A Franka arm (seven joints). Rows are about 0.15 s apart.
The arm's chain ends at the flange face. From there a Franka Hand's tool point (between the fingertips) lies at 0.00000 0.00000 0.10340 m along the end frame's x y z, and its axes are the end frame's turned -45 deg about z.
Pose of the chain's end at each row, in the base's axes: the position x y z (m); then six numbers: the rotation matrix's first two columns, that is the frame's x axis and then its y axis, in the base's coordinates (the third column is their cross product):
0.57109 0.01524 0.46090 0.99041 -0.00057 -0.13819 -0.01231 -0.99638 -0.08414
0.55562 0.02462 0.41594 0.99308 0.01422 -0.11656 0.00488 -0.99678 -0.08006
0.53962 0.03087 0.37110 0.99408 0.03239 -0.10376 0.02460 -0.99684 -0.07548
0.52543 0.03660 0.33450 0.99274 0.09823 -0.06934 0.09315 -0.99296 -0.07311
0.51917 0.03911 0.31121 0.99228 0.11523 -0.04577 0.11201 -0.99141 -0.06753
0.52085 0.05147 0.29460 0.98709 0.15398 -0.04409 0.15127 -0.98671 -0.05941
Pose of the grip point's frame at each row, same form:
0.55686 0.02403 0.35886 0.70903 0.70414 -0.03822 0.69162 -0.70495 -0.15721
0.54349 0.03278 0.31358 0.69876 0.71488 -0.02581 0.70566 -0.69477 -0.13903
0.52867 0.03836 0.26855 0.68553 0.72778 -0.02000 0.72032 -0.68197 -0.12674
0.51757 0.04344 0.23163 0.63611 0.77159 0.00267 0.76784 -0.63267 -0.10073
0.51367 0.04551 0.20816 0.62244 0.78251 0.01539 0.78085 -0.61955 -0.08012
0.51541 0.05684 0.19148 0.59101 0.80659 0.01083 0.80494 -0.58883 -0.07319

